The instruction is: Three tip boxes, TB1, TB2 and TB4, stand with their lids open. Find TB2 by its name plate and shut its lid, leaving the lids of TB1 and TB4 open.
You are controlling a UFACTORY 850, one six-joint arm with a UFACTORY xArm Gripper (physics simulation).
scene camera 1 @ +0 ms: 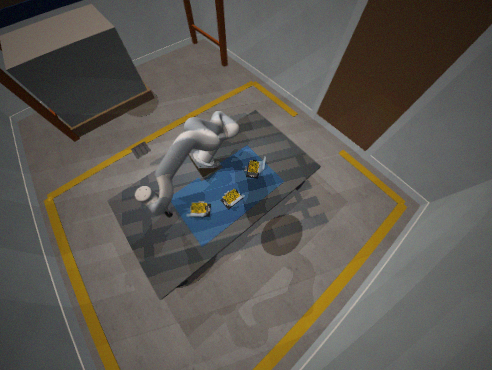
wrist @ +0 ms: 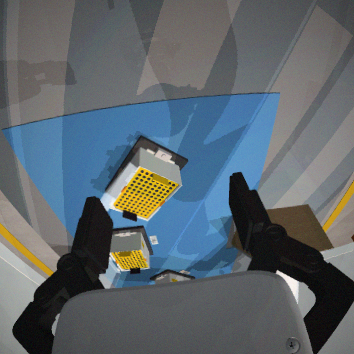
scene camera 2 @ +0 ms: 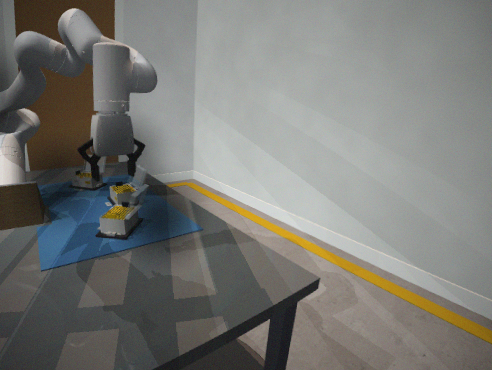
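Observation:
Three open tip boxes with yellow racks stand on the blue mat (scene camera 1: 205, 235) (scene camera 2: 172, 222) (wrist: 55, 150). TB2 (scene camera 1: 199, 208) (scene camera 2: 119, 222) (wrist: 150, 187) is at the mat's left end in the first scene view, its clear lid (scene camera 1: 199, 215) raised on the front side. TB1 (scene camera 1: 232, 198) (scene camera 2: 121, 194) (wrist: 130, 257) is in the middle and TB4 (scene camera 1: 253, 168) (scene camera 2: 86, 179) (wrist: 173, 277) at the far right, partly hidden in the wrist view. The plates are unreadable now or out of sight. My gripper (scene camera 1: 169, 214) (scene camera 2: 114, 176) (wrist: 165, 198) is open and empty, above the table left of TB2.
The mat lies on a grey table (scene camera 1: 150, 270) (scene camera 2: 240, 285). The arm's base stands on a brown block (scene camera 1: 206, 172) (scene camera 2: 20, 206) (wrist: 295, 225) beside the mat, on the side away from the raised lid of TB2. TB1 is close beyond TB2.

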